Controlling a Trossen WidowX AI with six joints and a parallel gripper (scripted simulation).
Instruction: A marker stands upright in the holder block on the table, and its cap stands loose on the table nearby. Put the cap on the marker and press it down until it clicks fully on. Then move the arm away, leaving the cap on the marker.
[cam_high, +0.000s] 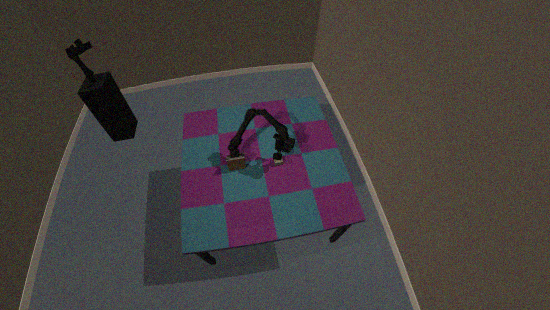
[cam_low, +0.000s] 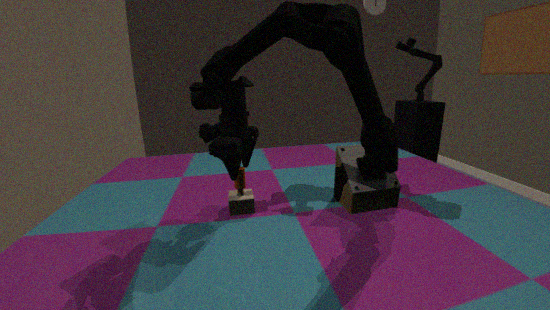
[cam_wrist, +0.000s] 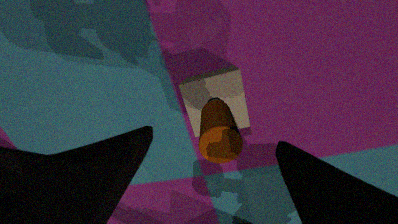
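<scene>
My gripper tip is now 1 cm above the orange cap. Round my gripper tip: holder block (8 cm below).
</scene>
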